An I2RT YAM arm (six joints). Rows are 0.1 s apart.
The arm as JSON. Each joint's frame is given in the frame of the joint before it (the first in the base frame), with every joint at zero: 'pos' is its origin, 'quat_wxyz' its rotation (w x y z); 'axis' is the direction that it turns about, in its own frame. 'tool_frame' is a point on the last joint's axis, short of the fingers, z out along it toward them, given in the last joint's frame.
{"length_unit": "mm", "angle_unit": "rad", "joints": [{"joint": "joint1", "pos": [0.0, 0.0, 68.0], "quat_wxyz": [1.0, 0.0, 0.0, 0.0], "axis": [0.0, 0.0, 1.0]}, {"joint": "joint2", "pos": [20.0, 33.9, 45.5], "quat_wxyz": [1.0, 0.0, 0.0, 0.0], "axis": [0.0, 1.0, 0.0]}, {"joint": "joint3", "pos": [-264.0, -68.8, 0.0], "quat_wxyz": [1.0, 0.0, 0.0, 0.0], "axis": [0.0, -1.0, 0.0]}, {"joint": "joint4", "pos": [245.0, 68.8, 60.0], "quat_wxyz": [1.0, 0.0, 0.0, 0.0], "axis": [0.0, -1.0, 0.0]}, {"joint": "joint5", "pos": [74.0, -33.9, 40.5], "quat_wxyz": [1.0, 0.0, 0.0, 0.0], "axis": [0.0, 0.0, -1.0]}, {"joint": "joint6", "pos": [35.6, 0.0, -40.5], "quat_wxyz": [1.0, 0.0, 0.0, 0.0], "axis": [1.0, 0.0, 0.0]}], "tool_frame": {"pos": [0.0, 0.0, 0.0], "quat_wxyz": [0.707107, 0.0, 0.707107, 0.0]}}
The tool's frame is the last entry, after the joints.
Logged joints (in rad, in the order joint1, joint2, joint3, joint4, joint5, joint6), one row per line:
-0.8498, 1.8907, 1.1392, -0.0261, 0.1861, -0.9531
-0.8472, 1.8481, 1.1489, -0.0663, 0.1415, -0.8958
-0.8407, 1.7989, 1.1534, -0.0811, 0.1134, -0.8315
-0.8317, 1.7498, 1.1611, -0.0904, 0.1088, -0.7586
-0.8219, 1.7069, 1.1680, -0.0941, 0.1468, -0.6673
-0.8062, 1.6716, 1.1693, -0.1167, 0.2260, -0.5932
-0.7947, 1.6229, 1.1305, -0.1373, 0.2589, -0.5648
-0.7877, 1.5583, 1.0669, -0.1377, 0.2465, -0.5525
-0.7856, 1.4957, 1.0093, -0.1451, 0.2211, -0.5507
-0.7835, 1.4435, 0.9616, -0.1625, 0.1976, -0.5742
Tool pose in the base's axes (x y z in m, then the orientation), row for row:
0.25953, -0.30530, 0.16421, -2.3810, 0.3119, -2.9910
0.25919, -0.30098, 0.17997, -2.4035, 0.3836, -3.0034
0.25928, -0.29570, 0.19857, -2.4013, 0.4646, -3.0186
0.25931, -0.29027, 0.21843, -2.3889, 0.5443, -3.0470
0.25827, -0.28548, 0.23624, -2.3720, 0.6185, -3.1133
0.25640, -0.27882, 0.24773, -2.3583, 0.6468, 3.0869
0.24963, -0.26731, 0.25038, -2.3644, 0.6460, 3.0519
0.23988, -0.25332, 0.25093, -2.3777, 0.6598, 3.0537
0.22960, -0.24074, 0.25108, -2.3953, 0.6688, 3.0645
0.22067, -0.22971, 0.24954, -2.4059, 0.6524, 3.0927
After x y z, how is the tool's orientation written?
As angles about the fixed x, y, z axes (roll, pitch, yaw), in radians.
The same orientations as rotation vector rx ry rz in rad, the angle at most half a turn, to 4 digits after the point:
-0.0327, 2.6092, -1.0073
0.0150, 2.5640, -0.9523
0.0751, 2.4977, -0.9275
0.1521, 2.4283, -0.9227
0.2718, 2.3629, -0.9445
0.3886, 2.3356, -0.9897
0.4282, 2.3393, -0.9990
0.4258, 2.3317, -0.9776
0.4089, 2.3301, -0.9484
0.3649, 2.3491, -0.9277

